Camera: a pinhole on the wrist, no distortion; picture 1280 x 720 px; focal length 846.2 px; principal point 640.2 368.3 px. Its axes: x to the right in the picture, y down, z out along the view. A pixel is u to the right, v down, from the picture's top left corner.
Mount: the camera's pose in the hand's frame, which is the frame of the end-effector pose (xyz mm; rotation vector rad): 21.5 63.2 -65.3 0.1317 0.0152 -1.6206
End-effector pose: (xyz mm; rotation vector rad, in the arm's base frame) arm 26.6 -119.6 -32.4 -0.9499 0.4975 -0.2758
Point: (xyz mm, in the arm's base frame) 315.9 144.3 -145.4
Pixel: outside the picture
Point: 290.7 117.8 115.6
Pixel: 651.6 546.8
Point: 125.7 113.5 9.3
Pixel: 473.0 282.2
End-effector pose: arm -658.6 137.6 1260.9 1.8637 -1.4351 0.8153
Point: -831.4 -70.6 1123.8
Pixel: 181.5 273.2
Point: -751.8 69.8 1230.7
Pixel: 317.9 242.6
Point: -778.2 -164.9 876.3
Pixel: 465.0 141.3
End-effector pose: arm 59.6 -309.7 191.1 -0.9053 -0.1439 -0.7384
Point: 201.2 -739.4 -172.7
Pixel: behind the camera
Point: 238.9 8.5 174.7
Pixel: 64.0 242.8
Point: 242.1 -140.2 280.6
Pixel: 359.8 617.8
